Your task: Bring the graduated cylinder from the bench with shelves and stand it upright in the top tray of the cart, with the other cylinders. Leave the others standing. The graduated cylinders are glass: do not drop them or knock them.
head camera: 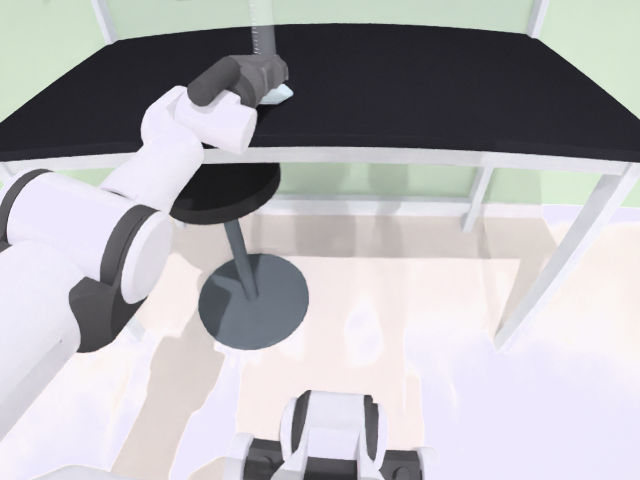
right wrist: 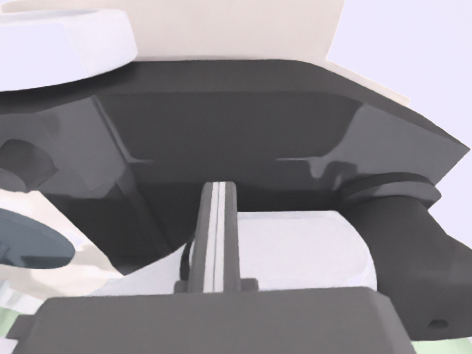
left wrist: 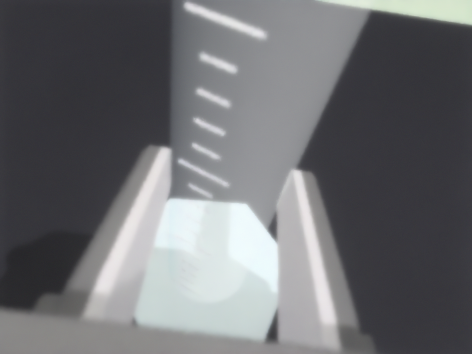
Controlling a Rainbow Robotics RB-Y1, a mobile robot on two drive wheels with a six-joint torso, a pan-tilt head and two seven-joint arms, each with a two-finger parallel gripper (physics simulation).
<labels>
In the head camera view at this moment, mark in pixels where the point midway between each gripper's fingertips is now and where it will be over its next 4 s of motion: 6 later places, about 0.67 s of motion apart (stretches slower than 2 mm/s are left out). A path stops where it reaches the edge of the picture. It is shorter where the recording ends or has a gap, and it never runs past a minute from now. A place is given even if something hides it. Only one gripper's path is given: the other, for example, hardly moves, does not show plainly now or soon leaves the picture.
My left gripper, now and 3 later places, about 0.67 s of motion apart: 265, 59; 264, 53; 261, 18; 260, 9
</labels>
